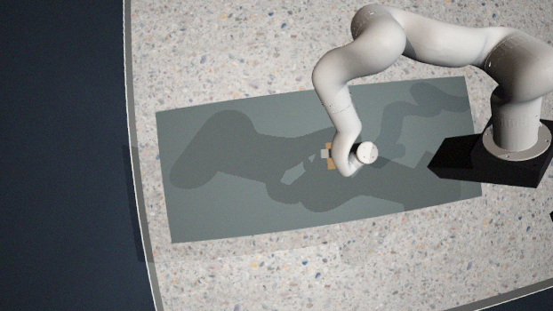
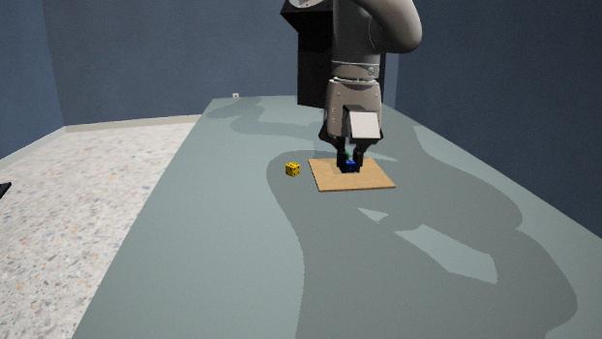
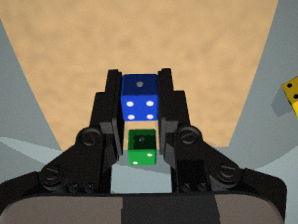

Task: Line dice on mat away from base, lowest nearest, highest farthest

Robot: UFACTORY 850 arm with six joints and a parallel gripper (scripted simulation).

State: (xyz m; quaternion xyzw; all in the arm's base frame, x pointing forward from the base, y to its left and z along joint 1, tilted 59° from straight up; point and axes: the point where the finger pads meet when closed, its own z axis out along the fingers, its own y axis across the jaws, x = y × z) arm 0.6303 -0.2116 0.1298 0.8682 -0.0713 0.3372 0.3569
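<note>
Now: hand 10 mm above the blue die. The rest, counted from my hand: tan mat (30 mm below); then yellow die (50 mm behind, 100 mm to the right, 20 mm below); then green die (50 mm behind, 20 mm to the left, 10 mm below).
</note>
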